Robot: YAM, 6 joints.
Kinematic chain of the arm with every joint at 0, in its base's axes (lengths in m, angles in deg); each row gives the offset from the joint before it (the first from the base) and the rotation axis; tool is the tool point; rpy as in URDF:
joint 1: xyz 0 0 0.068 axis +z
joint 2: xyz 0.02 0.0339 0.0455 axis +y
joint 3: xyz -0.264 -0.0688 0 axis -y
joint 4: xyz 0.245 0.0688 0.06 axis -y
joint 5: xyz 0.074 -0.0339 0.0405 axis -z
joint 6: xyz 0.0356 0 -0.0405 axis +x
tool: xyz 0 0 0 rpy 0 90 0
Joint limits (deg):
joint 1: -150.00..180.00
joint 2: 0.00..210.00
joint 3: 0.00..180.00
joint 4: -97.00..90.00
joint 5: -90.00..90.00
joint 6: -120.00..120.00
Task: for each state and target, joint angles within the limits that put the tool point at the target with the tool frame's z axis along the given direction. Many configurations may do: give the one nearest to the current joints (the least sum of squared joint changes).
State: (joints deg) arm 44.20 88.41 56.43 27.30 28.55 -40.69
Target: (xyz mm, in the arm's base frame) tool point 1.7 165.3 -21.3 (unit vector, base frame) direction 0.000 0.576 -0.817
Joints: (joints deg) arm 89.33 136.30 7.01 74.47 -0.39 -40.69
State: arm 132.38 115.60 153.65 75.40 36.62 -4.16
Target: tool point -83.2 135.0 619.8 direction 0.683 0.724 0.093
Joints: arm 134.55 74.44 106.16 36.71 84.26 -4.16
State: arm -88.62 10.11 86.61 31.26 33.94 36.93
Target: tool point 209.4 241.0 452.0 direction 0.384 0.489 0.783
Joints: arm -131.20 0.11 77.98 50.54 1.90 36.93
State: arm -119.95 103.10 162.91 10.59 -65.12 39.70
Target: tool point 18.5 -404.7 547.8 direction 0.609 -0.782 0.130
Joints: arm -90.48 112.43 142.10 -20.17 -38.01 39.70
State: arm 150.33 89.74 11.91 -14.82 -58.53 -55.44
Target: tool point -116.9 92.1 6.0 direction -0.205 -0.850 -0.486
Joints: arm 131.86 126.98 31.96 -40.58 -46.02 -55.44
